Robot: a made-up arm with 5 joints.
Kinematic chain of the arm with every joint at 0, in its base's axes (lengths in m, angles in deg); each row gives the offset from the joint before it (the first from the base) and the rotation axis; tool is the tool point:
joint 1: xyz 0 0 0.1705 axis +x
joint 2: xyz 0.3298 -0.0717 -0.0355 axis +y
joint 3: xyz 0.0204 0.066 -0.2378 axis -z
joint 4: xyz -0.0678 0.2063 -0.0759 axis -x
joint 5: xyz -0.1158 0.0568 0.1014 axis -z
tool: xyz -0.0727 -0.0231 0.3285
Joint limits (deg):
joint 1: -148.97..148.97
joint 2: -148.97..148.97
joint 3: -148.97..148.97
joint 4: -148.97..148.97
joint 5: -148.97..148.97
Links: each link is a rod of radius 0.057 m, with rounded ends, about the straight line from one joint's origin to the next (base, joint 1, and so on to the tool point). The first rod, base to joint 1, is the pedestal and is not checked.
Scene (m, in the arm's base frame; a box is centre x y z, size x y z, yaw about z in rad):
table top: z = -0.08
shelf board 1: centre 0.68 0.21 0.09 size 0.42 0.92 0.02 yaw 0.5
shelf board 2: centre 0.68 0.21 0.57 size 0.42 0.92 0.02 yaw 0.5
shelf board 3: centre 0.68 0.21 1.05 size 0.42 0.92 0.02 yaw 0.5
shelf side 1: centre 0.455 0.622 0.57 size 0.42 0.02 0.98 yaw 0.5
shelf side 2: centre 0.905 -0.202 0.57 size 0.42 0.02 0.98 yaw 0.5
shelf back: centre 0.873 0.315 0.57 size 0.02 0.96 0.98 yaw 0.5
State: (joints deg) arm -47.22 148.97 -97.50 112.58 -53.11
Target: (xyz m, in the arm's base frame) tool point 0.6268 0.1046 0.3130
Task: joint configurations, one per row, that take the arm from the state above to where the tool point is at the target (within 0.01 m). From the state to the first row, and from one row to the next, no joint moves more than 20 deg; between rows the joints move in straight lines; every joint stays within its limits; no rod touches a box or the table.
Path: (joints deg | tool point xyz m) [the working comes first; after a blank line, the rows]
Joints at the target: -58.42 129.64 -69.50 17.77 -71.88
Straight joint move there: touches shelf board 2.

1: -45.47 148.97 -110.37 93.16 -67.34 | 0.6029 0.0721 0.8105
2: -43.73 148.97 -123.24 73.74 -81.56 | 0.5812 -0.1292 0.7378
3: -41.98 148.97 -136.10 54.31 -95.79 | 0.5162 -0.2846 0.6117
4: -40.23 148.97 -148.97 34.89 -110.01 | 0.4313 -0.3666 0.4514
5: -46.27 139.08 -129.23 22.20 -105.40 | 0.5155 -0.2309 0.4267
6: -52.31 129.19 -109.48 9.50 -100.79 | 0.5318 -0.1151 0.3768
7: -58.34 119.29 -89.74 -3.20 -96.18 | 0.5031 -0.0497 0.3251
8: -64.38 109.40 -69.99 -15.90 -91.57 | 0.4542 -0.0288 0.3002
9: -70.42 99.51 -50.25 -28.60 -86.96 | 0.3968 -0.0211 0.3130
10: -66.42 109.55 -56.67 -13.14 -81.93 | 0.4747 0.0260 0.2896
11: -62.42 119.59 -63.09 2.32 -76.90 | 0.5509 0.0711 0.2883
12: -58.42 129.64 -69.50 17.77 -71.88 | 0.6268 0.1046 0.3130

